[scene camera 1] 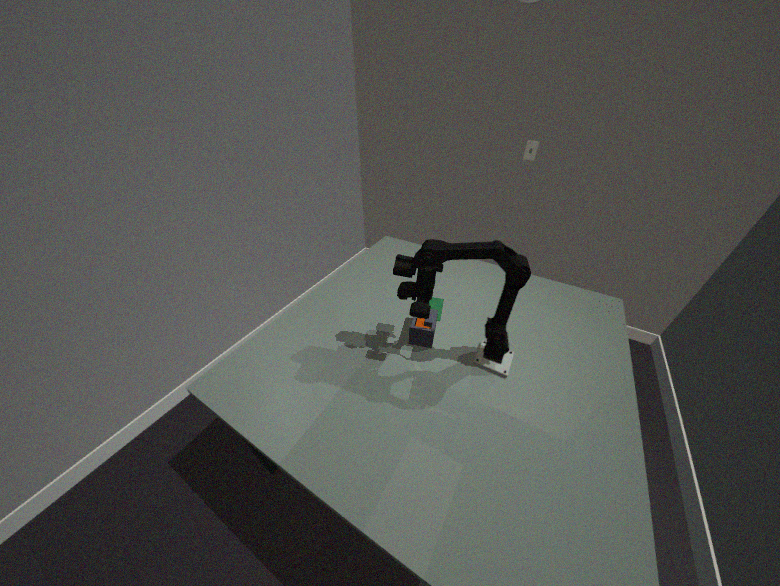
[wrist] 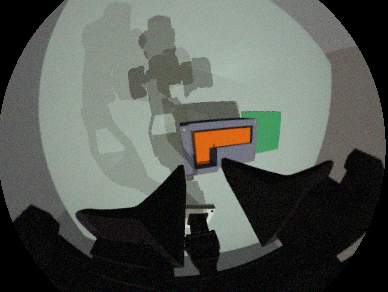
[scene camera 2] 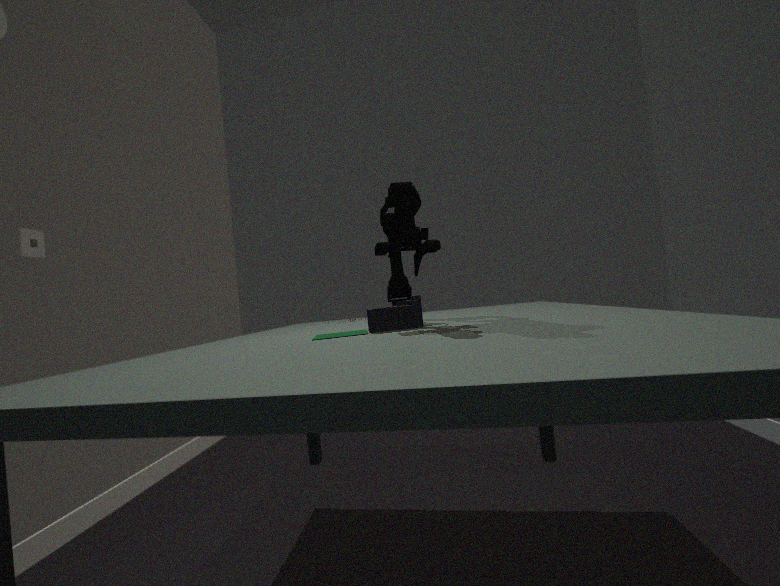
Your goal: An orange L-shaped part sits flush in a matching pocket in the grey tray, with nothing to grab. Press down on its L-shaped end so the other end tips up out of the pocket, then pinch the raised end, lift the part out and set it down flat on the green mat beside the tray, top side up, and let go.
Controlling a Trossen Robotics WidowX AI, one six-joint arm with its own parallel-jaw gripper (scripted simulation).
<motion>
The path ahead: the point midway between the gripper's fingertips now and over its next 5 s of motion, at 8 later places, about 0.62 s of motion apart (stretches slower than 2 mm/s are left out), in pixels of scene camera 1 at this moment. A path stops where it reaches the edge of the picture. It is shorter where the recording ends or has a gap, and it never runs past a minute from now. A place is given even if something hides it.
My gripper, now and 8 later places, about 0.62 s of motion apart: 420, 314; 420, 328; 419, 332; 419, 337; 420, 333; 421, 316; 421, 306; 421, 305; 421, 311
</motion>
